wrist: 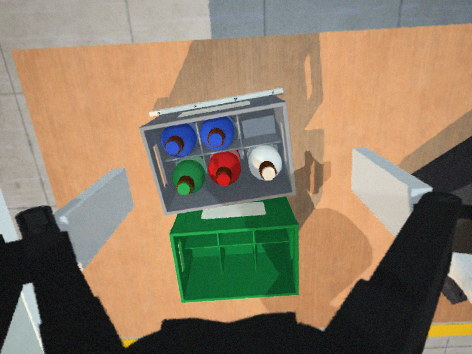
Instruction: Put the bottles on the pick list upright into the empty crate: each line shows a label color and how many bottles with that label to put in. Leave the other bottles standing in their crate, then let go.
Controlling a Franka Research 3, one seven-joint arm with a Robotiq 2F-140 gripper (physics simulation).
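A grey crate [228, 199] with compartments stands in the middle of the view. It holds two blue bottles [179, 140] [217, 133] in the upper row. A green bottle [189, 176], a red bottle [224, 168] and a white bottle [265, 162] stand in the lower row. The upper right compartment holds no bottle. A green crate [297, 260] with dividers stands just below it in the view and holds no bottles. My gripper [238, 178] is wide open above the crates, its fingers to their left and right. The pick list cannot be made out.
Both crates stand on a wooden table [90, 100]. A dark object [447, 162] shows at the right edge, partly behind the right finger, with a pale object [462, 270] below it. Tiled floor [165, 20] lies beyond the table's edge at the top and left.
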